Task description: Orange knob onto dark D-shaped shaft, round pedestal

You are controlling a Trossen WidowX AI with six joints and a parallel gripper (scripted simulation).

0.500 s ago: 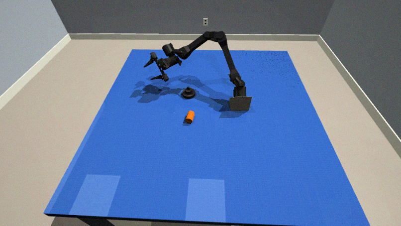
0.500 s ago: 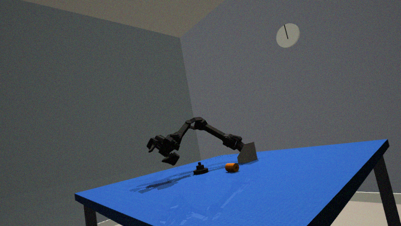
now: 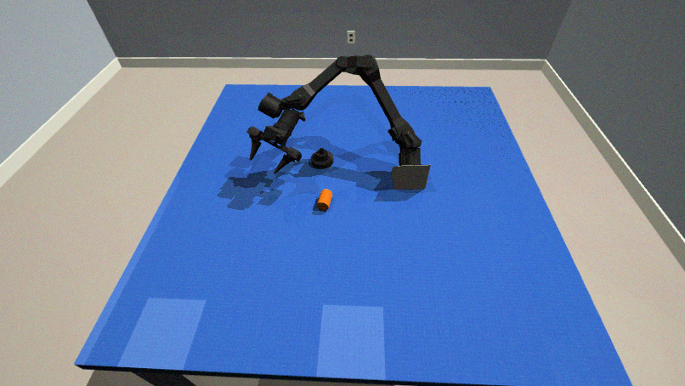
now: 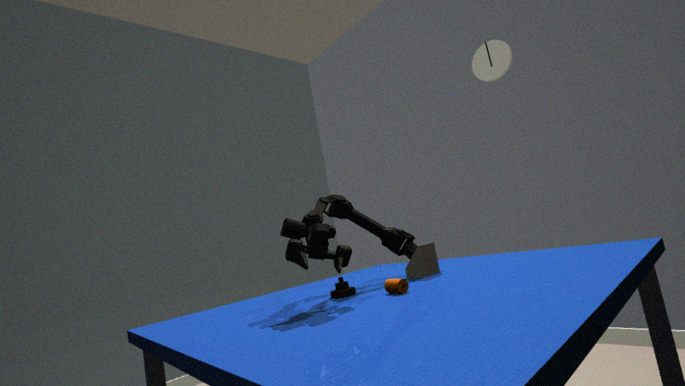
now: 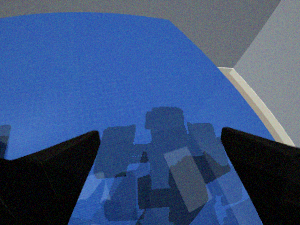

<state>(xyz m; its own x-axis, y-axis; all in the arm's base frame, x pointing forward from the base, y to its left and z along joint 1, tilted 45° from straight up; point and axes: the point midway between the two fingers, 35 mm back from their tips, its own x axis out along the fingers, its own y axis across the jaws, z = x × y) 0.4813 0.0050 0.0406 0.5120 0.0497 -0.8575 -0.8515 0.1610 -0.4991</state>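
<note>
Right now my gripper tip is 20 cm past the orange knob, 9 cm to the right of it and 9 cm above it. Also, from my gripper tip: dark round pedestal: 20 cm behind, 13 cm to the right, 8 cm below.
</note>
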